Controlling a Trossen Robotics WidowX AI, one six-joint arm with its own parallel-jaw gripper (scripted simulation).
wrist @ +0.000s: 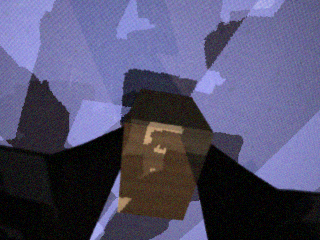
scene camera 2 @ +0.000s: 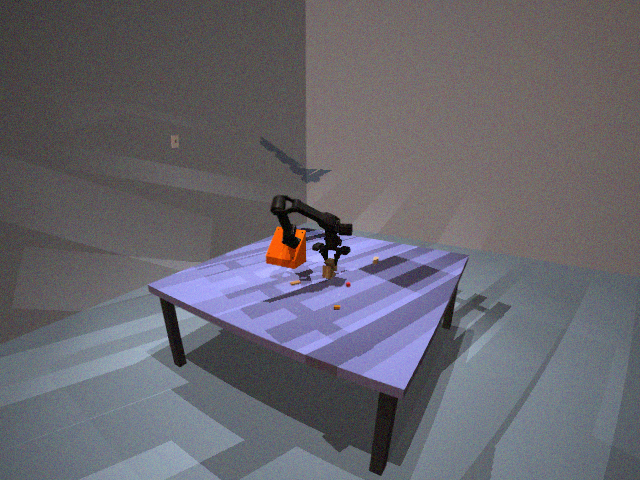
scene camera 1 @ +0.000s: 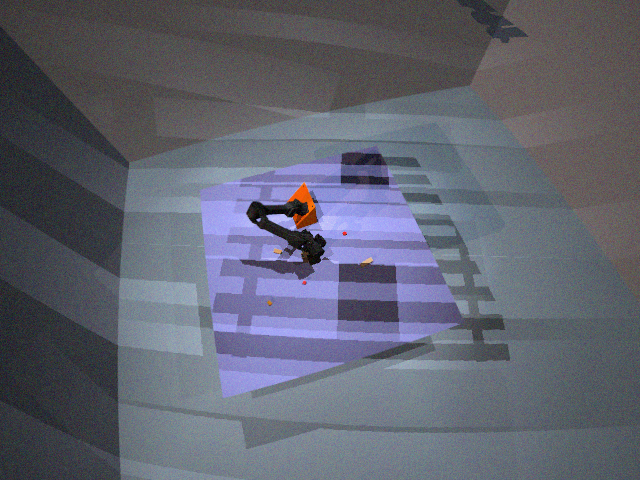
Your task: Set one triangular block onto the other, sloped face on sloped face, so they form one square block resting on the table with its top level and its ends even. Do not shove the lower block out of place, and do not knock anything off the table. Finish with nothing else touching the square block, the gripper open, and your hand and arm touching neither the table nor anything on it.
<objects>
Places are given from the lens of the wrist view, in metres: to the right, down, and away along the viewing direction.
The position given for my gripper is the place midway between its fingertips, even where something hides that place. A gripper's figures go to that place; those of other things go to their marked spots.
my gripper (wrist: 162, 137): 0.00, 0.01, 0.11
tan triangular block (wrist: 166, 139): 0.00, 0.01, 0.08
</objects>
